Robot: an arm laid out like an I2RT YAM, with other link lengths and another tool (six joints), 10 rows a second.
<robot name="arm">
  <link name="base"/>
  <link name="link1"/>
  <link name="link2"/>
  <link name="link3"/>
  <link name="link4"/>
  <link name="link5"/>
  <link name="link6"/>
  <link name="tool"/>
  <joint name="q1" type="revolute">
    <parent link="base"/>
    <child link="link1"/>
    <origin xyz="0 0 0.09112" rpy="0 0 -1.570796"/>
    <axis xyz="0 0 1"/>
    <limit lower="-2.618" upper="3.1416"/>
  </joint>
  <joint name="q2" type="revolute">
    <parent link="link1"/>
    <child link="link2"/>
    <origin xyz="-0.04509 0.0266 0.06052" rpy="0 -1.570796 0"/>
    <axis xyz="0 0 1"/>
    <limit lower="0" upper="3.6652"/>
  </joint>
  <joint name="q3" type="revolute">
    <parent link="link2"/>
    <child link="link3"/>
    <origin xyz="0 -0.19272 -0.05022" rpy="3.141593 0 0"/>
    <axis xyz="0 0 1"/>
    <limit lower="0" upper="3.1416"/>
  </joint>
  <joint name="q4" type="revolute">
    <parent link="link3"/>
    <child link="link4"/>
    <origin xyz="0.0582 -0.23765 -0.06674" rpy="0 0 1.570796"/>
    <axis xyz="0 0 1"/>
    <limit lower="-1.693" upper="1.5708"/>
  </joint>
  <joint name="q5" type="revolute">
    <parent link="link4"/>
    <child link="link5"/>
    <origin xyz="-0.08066 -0.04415 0.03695" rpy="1.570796 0 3.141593"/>
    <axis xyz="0 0 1"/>
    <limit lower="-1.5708" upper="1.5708"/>
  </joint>
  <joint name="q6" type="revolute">
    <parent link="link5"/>
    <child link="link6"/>
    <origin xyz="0.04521 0 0.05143" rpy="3.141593 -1.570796 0"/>
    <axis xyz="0 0 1"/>
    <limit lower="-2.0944" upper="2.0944"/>
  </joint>
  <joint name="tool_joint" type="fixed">
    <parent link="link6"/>
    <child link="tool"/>
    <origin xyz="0.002 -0.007 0.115" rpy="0.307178 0 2.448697"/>
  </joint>
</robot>
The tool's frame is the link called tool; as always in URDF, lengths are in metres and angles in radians.
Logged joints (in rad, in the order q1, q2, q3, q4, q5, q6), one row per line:
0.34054 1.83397 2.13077 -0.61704 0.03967 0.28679
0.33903 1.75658 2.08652 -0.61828 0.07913 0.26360
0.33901 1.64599 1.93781 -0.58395 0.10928 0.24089
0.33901 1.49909 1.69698 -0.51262 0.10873 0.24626
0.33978 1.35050 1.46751 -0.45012 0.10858 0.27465
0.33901 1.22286 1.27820 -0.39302 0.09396 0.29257
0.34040 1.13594 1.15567 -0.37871 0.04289 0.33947
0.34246 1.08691 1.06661 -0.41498 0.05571 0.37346
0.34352 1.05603 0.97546 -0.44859 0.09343 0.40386
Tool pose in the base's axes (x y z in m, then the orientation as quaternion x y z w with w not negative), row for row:
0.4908 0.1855 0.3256 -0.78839 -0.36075 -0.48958 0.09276
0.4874 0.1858 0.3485 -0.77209 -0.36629 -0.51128 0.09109
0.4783 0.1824 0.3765 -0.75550 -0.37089 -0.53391 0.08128
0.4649 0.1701 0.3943 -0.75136 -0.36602 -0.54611 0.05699
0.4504 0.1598 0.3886 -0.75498 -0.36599 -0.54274 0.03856
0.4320 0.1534 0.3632 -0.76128 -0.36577 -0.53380 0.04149
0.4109 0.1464 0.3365 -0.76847 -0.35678 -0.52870 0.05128
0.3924 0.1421 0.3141 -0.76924 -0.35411 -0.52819 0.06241
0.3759 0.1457 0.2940 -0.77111 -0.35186 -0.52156 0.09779
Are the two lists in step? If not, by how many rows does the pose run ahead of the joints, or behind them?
The pose runs 2 rows behind the joints: the pose in row i belongs to the joints in row i - 2.
